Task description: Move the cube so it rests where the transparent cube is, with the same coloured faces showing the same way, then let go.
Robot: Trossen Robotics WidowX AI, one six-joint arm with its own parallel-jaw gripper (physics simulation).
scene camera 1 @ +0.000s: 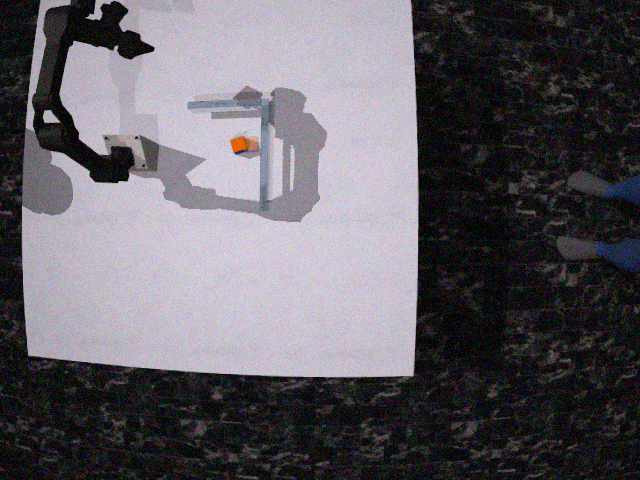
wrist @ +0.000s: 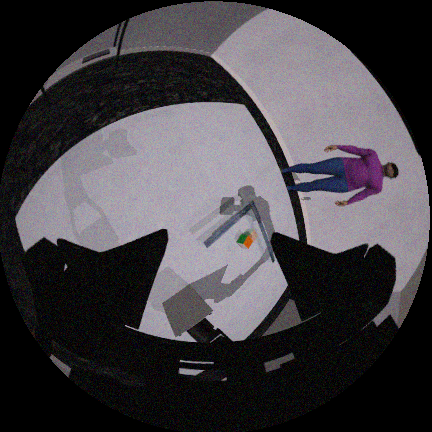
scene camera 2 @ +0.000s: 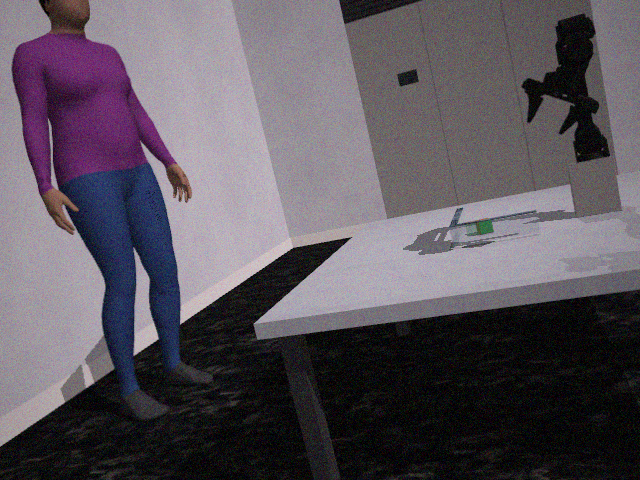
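Seen in the pictures: gripper, fingertip midpoint: (scene camera 1: 146,45) (wrist: 221,236) (scene camera 2: 543,128); arm's base at its link origin: (scene camera 1: 122,155) (wrist: 193,322) (scene camera 2: 595,175).
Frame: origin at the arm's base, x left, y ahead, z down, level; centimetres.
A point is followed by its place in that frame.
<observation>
The cube (scene camera 1: 239,144) @[x 6.5, y 33.1, z 6.5 cm] (scene camera 2: 484,227) (wrist: 244,240) @[x 8.0, y 31.4, z 6.7 cm] stands on the table, orange on top with a green side; a sliver of blue side shows in scene camera 1. The transparent cube (scene camera 1: 252,143) @[x 7.1, y 36.8, z 6.5 cm] (scene camera 2: 471,230) (wrist: 253,234) @[x 7.4, y 36.5, z 6.5 cm] is a pale ghost right beside it, overlapping or very near it, on the side towards the wall corner. Its top looks faint orange and a side faint green. My gripper (scene camera 1: 139,29) (scene camera 2: 544,127) @[x 26.6, y 10.3, z -17.6 cm] (wrist: 221,236) @[x 26.6, y 10.3, z -17.6 cm] is open and empty, high above the table and well away from the cube. In the wrist view the cube shows beyond and between the two fingers.
An L-shaped wall with blue edges (scene camera 1: 264,155) @[x 3.6, y 41.0, z 4.5 cm] (scene camera 2: 456,217) @[x 6.2, y 40.4, z 4.5 cm] (wrist: 230,225) @[x 17.2, y 26.5, z 4.5 cm] borders the cubes on two sides. The arm's base block (scene camera 1: 124,147) @[x 2.1, y 1.4, z -2.4 cm] (scene camera 2: 594,188) @[x 5.2, y 1.0, z 3.0 cm] (wrist: 186,309) @[x 5.3, y 1.5, z 0.9 cm] stands on the white table (scene camera 1: 222,289) @[x -35.8, y 31.8, z 10.5 cm] (scene camera 2: 392,289) @[x 58.1, y 47.7, z 10.5 cm]. A person (scene camera 2: 87,113) (wrist: 360,172) stands beyond the table.
</observation>
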